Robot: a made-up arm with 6 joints.
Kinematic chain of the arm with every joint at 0, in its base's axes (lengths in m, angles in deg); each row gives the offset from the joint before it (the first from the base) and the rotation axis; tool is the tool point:
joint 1: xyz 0 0 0.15 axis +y
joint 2: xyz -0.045 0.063 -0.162 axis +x
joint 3: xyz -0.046 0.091 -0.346 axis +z
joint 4: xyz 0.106 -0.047 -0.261 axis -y
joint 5: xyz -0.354 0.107 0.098 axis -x
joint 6: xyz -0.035 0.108 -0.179 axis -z
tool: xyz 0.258 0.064 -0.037
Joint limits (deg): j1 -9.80..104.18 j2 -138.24..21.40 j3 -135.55..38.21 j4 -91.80..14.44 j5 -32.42..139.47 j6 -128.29..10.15
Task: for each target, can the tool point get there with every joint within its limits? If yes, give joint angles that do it. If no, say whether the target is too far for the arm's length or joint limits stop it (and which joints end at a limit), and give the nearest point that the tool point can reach.
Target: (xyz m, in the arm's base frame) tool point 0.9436 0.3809 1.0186
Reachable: no: joint limits stop it (at a limit: joint 2, joint 3, joint 4, joint 5, joint 6) | nearest point 0.5167 -0.0566 0.6256 | short by 0.727 m
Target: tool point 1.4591 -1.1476 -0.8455
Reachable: no: too far | nearest point 0.5588 -0.6250 -0.5335 | short by 1.087 m
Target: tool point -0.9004 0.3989 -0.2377
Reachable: yes | joints 40.16 -3.65 -20.45 -27.44 47.58 -85.66
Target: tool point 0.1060 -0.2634 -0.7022
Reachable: yes | joints 1.19 -60.33 -61.37 -31.19 10.00 -45.28
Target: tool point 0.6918 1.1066 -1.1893
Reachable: no: too far | nearest point 0.3890 0.7368 -0.7830 | short by 0.627 m
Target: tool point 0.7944 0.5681 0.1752
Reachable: no: joint limits stop it (at a limit: joint 1, joint 2, joint 5, joint 6) | nearest point 0.4831 0.4791 -0.0923 | short by 0.420 m
